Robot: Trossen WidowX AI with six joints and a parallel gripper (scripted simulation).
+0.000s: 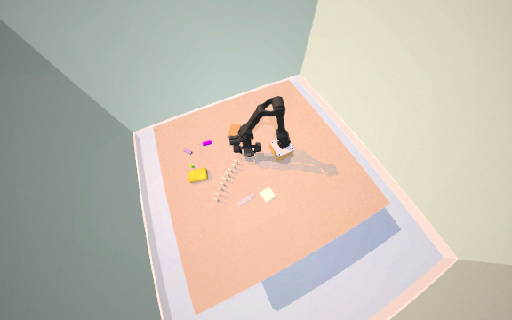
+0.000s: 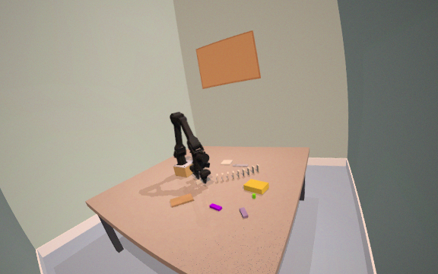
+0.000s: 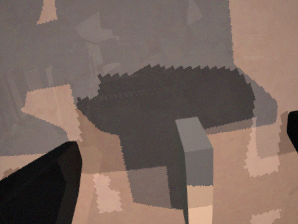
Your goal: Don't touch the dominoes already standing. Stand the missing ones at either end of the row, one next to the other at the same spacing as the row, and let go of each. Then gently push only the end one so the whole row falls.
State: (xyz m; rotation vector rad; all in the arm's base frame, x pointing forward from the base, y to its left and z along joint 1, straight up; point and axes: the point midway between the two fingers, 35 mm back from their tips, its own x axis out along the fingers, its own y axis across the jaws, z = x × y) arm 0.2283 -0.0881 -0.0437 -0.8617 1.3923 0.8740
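Right now the magenta block is 240 mm ahead of my gripper tip and 230 mm to the right of it. The rest, counted from my gripper tip: pale strip (160 mm ahead, 290 mm to the left); white square (20 mm ahead, 320 mm to the left); orange flat piece (10 mm ahead, 230 mm to the right).
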